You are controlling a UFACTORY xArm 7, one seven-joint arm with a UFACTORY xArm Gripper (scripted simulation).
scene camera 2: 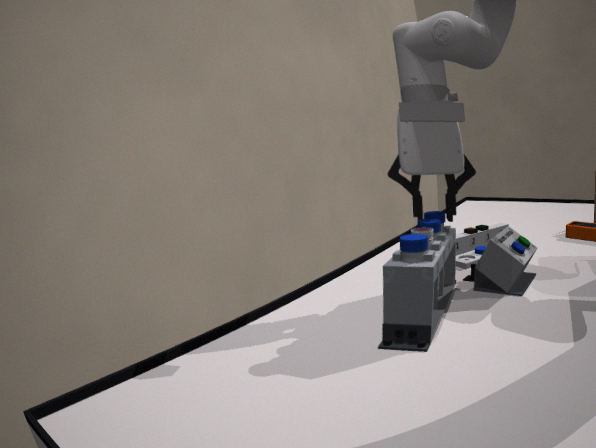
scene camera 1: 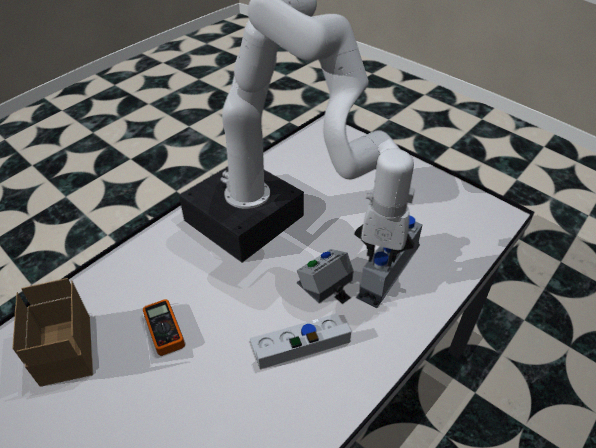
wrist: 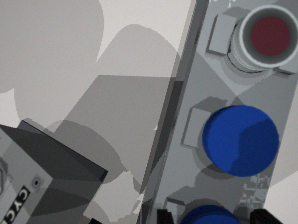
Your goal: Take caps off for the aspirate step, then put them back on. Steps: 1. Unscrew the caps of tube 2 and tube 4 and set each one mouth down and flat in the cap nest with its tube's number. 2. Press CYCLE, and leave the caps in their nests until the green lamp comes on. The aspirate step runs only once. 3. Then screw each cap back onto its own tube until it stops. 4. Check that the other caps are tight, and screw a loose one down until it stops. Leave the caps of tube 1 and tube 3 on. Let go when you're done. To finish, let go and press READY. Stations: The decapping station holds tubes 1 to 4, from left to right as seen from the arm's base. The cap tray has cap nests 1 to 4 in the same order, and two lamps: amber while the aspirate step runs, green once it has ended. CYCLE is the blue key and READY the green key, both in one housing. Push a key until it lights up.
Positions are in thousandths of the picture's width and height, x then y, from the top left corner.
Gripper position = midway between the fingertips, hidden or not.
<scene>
In view: my gripper (scene camera 2: 731, 494), a cardboard box (scene camera 1: 83, 720) and a key housing (scene camera 2: 838, 586).
The key housing shows as well in scene camera 1 (scene camera 1: 555, 613). The wrist view misses the cardboard box: it is out of frame.
</scene>
